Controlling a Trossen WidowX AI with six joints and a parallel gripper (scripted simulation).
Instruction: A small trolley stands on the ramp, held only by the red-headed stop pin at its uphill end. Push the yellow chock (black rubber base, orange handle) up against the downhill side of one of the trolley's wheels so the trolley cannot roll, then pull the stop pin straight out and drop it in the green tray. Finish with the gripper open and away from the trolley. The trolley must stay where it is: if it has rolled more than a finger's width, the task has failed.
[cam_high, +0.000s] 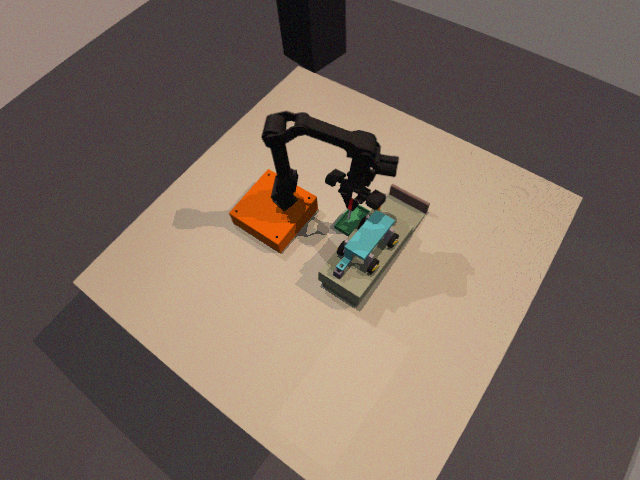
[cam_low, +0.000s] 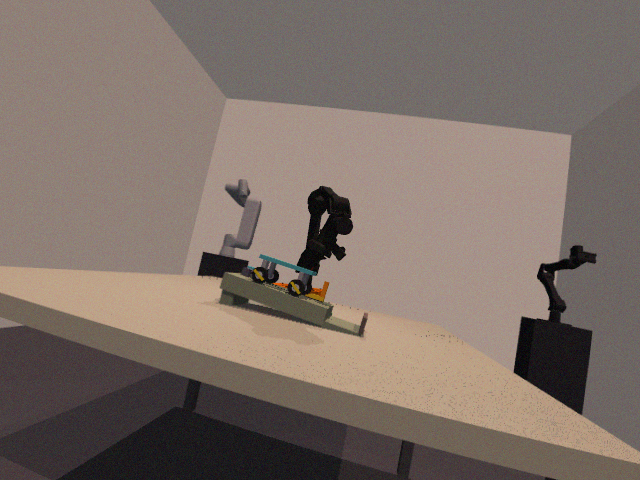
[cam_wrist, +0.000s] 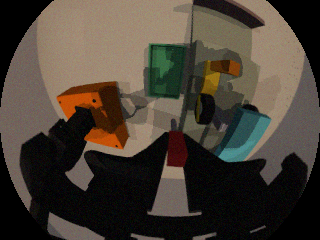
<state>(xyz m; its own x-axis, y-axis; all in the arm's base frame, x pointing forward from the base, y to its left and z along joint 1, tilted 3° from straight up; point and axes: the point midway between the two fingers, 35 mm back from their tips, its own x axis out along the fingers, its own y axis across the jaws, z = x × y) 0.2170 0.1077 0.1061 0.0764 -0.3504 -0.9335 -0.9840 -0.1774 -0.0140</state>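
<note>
Right now my gripper tip is 30 mm past the green tray, 40 mm to the right of it and 150 mm above it. From my gripper tip the other things lie so: trolley (110 mm ahead, 30 mm to the right, 30 mm below); then yellow chock (40 mm ahead, 60 mm to the left, 60 mm below); then red-headed stop pin (right at my gripper tip).
</note>
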